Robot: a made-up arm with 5 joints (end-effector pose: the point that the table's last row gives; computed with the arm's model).
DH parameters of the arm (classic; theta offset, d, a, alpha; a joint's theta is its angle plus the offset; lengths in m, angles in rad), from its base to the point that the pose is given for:
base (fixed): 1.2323 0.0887 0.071 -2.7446
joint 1: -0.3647 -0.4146 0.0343 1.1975
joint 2: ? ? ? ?
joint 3: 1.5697 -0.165 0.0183 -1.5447
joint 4: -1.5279 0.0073 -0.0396 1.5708
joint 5: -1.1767 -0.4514 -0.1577 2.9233
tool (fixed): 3.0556 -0.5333 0 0
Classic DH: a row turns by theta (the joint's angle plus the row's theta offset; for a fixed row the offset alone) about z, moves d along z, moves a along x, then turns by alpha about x.
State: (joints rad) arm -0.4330 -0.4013 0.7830 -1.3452 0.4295
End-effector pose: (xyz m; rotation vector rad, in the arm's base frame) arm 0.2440 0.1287 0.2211 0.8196 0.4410 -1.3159
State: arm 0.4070 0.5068 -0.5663 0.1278 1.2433
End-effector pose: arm 0.0898 -0.1876 0.2196 -1.9340 1.5829 1.3849
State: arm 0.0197 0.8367 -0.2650 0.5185 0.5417
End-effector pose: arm 0.2078 -0.1883 0.4232 1.9112 -1.4507 -0.6652
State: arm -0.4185 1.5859 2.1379 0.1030 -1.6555
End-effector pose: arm 0.1134 0.0280 0.3929 0.6783 0.5480 1.4810
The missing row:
joint 2: 0.1122 -0.0077 0.0896 1.6137
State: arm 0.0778 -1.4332 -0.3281 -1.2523 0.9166
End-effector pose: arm 0.0020 0.3305 0.4212 -0.1967 -1.4234 2.3382
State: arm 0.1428 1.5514 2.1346 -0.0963 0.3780
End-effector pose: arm 0.2871 -0.2069 0.2360 -0.0487 0.4552 -1.0186
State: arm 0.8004 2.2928 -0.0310 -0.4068 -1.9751
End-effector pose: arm 0.1236 -0.1841 0.4320 -1.8759 0.3838 0.8993
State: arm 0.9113 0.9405 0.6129 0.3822 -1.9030
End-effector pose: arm 0.1884 0.0959 0.2948 -0.4561 -0.9363 0.6491
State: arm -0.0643 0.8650 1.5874 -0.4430 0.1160
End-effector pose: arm 0.3788 -0.0026 0.2385 0.5534 0.0887 -0.5473
